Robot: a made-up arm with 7 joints. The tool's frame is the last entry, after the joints. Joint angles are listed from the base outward. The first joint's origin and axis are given. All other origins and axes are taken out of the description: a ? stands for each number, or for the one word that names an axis. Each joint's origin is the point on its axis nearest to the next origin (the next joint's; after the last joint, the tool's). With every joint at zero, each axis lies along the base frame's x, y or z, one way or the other. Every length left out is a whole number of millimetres.
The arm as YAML. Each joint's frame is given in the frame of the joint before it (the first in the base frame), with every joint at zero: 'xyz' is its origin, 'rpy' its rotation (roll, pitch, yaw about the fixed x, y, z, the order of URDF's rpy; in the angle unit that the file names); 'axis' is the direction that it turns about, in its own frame. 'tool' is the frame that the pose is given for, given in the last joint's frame.
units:
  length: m
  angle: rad
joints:
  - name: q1
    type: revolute
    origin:
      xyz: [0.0, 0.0, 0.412]
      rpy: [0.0, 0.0, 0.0]
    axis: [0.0, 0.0, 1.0]
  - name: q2
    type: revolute
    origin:
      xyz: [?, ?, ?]
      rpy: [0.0, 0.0, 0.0]
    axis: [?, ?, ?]
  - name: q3
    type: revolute
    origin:
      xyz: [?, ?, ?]
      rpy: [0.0, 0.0, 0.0]
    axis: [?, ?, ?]
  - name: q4
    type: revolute
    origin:
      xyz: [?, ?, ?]
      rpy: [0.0, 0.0, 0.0]
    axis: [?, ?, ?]
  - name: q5
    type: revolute
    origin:
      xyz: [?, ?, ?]
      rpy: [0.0, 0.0, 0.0]
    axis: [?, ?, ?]
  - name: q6
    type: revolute
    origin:
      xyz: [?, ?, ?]
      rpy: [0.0, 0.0, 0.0]
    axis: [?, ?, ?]
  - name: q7
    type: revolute
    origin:
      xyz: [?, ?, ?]
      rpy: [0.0, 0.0, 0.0]
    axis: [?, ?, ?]
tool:
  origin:
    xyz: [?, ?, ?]
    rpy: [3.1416, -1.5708, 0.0]
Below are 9 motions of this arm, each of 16 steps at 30 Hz.
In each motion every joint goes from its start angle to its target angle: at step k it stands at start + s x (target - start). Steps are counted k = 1, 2, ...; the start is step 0. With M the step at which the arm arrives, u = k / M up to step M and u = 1 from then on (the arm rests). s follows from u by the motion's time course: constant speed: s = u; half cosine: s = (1 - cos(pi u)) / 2; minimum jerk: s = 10 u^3 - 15 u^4 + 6 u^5.
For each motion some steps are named. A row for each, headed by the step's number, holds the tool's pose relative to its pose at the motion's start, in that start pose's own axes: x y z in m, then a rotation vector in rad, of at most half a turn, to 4 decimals.
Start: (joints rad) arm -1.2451 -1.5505 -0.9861 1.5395 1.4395 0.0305 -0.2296
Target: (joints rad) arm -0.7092 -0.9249 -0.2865 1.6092 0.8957 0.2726 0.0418
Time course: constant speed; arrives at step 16
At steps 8, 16:
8: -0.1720 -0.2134 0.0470 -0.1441 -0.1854 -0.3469
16: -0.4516 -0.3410 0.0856 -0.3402 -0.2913 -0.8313

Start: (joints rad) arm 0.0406 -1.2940 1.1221 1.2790 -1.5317 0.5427 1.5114
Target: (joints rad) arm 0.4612 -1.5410 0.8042 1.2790 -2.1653 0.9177 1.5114
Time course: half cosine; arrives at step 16
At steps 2, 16:
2: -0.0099 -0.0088 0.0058 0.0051 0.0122 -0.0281
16: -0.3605 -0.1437 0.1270 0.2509 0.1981 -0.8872

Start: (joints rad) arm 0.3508 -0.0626 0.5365 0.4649 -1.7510 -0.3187 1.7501
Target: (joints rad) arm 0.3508 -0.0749 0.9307 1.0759 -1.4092 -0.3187 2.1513
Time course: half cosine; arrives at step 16
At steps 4, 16:
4: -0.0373 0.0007 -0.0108 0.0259 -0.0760 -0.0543
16: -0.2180 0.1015 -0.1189 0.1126 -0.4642 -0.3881

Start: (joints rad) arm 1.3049 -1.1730 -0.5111 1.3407 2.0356 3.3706 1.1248
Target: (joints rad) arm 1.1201 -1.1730 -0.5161 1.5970 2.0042 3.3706 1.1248
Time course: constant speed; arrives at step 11
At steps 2, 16:
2: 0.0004 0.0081 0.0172 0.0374 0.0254 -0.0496
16: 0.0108 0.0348 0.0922 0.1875 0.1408 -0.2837

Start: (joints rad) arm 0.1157 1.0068 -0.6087 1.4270 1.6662 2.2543 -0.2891
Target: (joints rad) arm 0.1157 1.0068 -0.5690 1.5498 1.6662 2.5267 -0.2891
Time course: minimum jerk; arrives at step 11
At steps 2, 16:
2: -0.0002 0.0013 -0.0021 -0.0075 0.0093 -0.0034
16: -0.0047 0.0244 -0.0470 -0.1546 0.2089 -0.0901

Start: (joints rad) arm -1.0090 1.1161 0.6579 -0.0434 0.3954 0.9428 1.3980
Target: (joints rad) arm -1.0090 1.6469 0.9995 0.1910 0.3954 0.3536 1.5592
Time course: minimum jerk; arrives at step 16
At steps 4, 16:
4: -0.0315 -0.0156 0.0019 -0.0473 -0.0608 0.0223
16: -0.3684 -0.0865 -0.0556 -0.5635 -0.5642 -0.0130

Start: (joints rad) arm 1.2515 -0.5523 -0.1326 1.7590 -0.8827 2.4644 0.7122
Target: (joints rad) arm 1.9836 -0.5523 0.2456 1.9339 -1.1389 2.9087 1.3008
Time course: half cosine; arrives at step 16
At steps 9, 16:
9: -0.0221 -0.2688 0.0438 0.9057 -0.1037 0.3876
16: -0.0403 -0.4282 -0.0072 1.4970 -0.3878 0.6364

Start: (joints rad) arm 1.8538 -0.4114 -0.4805 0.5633 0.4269 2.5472 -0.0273
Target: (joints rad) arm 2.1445 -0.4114 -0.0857 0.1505 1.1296 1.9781 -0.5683
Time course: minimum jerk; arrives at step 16
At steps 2, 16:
2: -0.0007 -0.0016 0.0004 -0.0105 -0.0056 0.0101
16: -0.0498 -0.1323 0.0178 -0.2235 -0.4683 0.8263

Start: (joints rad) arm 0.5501 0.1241 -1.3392 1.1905 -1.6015 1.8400 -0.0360
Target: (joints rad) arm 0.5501 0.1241 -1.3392 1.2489 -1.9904 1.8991 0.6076
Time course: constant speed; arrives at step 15
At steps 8, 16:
8: 0.0187 -0.0345 0.0035 0.0919 0.0234 0.1526
16: 0.0308 -0.0671 0.0036 0.1822 0.0208 0.2870

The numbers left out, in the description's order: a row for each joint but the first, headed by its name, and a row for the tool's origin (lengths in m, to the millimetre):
q2: xyz 0.0 -0.057 0.0, axis 0.0 -1.0 0.0
q3: xyz 0.0 0.0 0.442, axis 0.0 0.0 1.0
q4: xyz 0.029 0.064 0.0, axis 0.0 1.0 0.0
q5: xyz -0.016 0.0 0.29, axis 0.0 0.0 1.0
q6: xyz 0.0 -0.1 0.0, axis 0.0 -1.0 0.0
q7: xyz 0.016 0.0 0.12, axis 1.0 0.0 0.0
tool: xyz 0.0 0.0 0.0

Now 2 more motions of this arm.
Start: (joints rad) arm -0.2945 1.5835 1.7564 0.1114 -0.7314 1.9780 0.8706
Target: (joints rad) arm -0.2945 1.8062 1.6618 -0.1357 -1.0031 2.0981 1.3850
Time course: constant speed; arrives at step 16
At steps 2, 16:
2: 0.0001 -0.0271 0.0000 0.0536 0.0157 0.0206
16: -0.0057 -0.2117 -0.0320 0.4482 0.0527 0.1727

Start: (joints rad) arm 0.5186 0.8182 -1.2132 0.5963 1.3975 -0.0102 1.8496
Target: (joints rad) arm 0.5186 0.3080 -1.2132 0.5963 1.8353 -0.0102 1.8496
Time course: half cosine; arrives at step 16
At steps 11, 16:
11: 0.1092 0.0281 0.3075 -0.3315 -0.0402 0.1365
16: 0.1548 0.0538 0.3853 -0.4165 -0.0519 0.1944

